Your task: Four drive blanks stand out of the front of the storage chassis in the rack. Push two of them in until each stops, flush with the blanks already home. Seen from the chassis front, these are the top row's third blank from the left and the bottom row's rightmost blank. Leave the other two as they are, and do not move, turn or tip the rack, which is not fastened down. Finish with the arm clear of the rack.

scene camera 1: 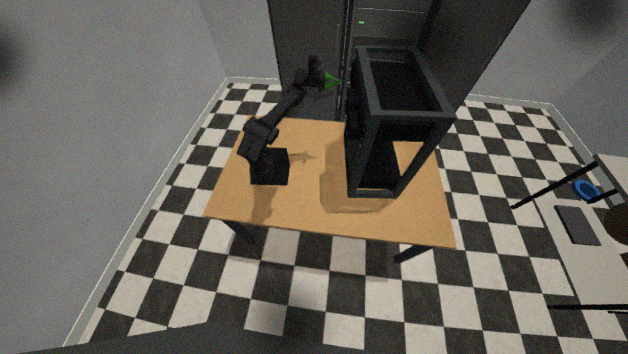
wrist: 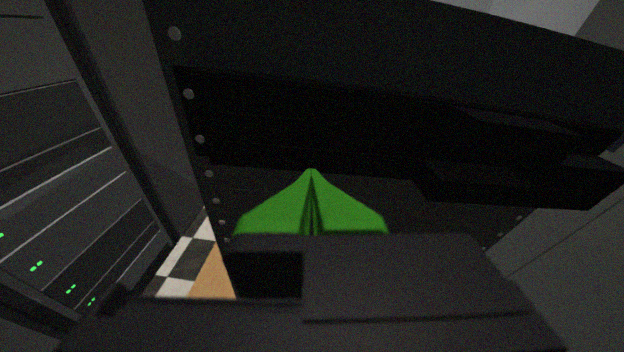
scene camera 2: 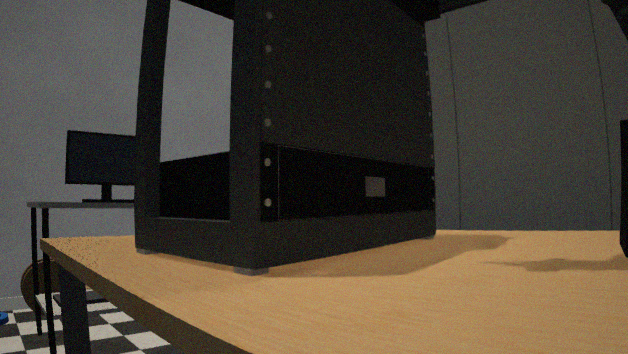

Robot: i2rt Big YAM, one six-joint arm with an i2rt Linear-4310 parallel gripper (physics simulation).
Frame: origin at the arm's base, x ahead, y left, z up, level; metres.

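Seen in the pictures: gripper, between the fingertips: (scene camera 1: 339,81) (wrist: 311,176).
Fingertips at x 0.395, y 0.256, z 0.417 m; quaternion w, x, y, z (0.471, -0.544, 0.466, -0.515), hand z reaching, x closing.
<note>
A point is followed by its place in that frame.
The dark rack (scene camera 1: 410,115) {x 0.626, y -0.101, z 0.529 m} (scene camera 2: 247,150) {x 0.471, y 0.391, z 0.055 m} (wrist: 250,192) {x 0.464, y 0.325, z 0.328 m} stands upright on the table. Its chassis (wrist: 300,120) {x 0.453, y 0.269, z 0.433 m} is a very dark band across the wrist view. At that view's right, a dark block (wrist: 505,192) {x 0.431, y 0.056, z 0.397 m} stands out of the chassis front, and a faint edge of another shape (wrist: 520,120) {x 0.450, y 0.077, z 0.462 m} shows above it. Which blanks these are, and how far they stand out, I cannot tell; the remaining blanks are lost in the dark. My gripper (scene camera 1: 340,81) {x 0.395, y 0.256, z 0.417 m} (wrist: 311,176) {x 0.395, y 0.256, z 0.417 m} is shut and empty, its green tips pointing at the rack front near the far end. Contact is unclear.
The wooden table (scene camera 1: 300,200) {x 0.221, y -0.152, z -0.083 m} (scene camera 2: 400,310) {x 0.268, y 0.414, z -0.082 m} carries the rack and the black arm base (scene camera 1: 270,167) {x 0.067, y -0.074, z 0.124 m}. A tall dark cabinet (scene camera 1: 310,30) with green lights stands behind; its units (wrist: 30,125) show at the wrist view's left. A monitor (scene camera 2: 100,157) stands on a side desk.
</note>
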